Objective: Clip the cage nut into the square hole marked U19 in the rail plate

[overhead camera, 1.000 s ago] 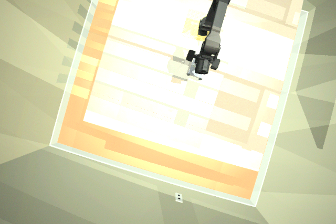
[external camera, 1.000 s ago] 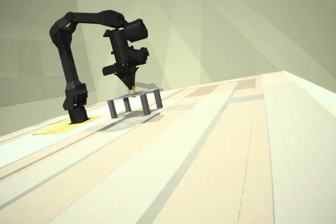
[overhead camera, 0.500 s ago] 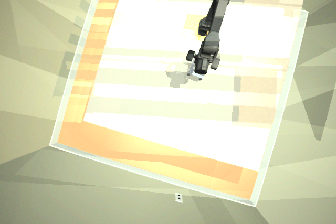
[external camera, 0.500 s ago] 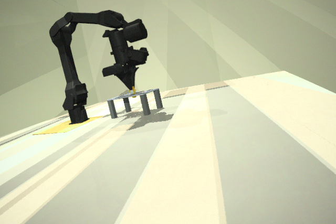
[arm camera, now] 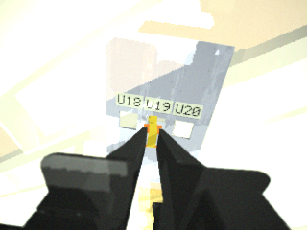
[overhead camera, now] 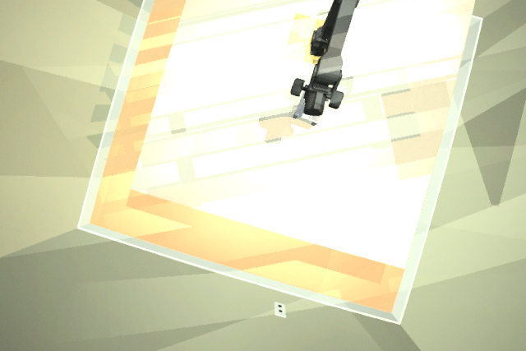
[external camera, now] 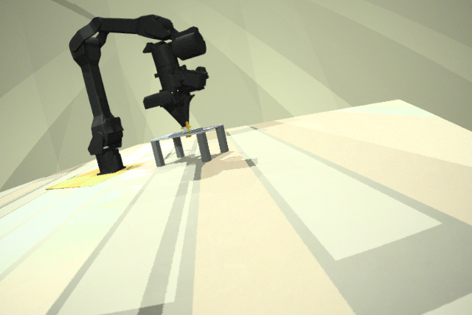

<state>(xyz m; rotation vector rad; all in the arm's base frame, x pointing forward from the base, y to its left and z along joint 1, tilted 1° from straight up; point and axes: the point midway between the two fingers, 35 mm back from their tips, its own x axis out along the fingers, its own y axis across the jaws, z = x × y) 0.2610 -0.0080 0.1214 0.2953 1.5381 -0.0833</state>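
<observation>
Right now my gripper tip is 1 cm above the yellow cage nut.
</observation>
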